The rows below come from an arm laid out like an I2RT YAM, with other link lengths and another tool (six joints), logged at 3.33 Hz.
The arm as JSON. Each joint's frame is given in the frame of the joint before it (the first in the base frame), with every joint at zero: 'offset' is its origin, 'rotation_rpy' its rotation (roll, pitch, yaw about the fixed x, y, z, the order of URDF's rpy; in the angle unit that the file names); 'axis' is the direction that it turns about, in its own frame. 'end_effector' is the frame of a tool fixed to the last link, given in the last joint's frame.
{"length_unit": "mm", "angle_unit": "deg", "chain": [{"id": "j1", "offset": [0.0, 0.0, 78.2], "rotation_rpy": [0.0, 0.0, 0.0], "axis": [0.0, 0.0, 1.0]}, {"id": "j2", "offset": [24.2, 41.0, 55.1], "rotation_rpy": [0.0, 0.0, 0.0], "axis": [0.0, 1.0, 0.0]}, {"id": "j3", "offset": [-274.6, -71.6, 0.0], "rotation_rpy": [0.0, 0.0, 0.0], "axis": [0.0, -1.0, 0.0]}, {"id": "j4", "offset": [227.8, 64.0, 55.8], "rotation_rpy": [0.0, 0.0, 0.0], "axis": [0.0, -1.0, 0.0]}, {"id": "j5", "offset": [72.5, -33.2, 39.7], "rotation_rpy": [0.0, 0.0, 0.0], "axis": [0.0, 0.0, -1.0]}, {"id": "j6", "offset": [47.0, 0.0, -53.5], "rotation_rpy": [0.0, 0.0, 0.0], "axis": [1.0, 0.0, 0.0]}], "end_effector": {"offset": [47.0, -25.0, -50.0], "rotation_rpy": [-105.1, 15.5, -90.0]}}
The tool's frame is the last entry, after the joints.
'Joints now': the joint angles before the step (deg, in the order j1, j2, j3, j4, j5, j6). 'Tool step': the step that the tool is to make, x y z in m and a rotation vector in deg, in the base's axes. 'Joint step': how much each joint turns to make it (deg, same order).
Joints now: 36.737, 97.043, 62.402, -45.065, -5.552, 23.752
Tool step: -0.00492, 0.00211, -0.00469, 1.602, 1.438, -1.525
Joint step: -0.043, -0.111, -1.480, 1.383, -1.844, 1.854
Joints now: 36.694, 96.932, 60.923, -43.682, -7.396, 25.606
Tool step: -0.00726, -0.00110, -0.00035, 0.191, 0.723, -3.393
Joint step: 0.032, -1.218, -1.597, 0.364, 0.037, 3.503
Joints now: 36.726, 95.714, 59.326, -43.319, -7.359, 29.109
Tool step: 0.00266, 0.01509, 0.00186, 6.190, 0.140, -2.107
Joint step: 0.056, -0.434, 0.085, 3.615, -4.464, 3.236
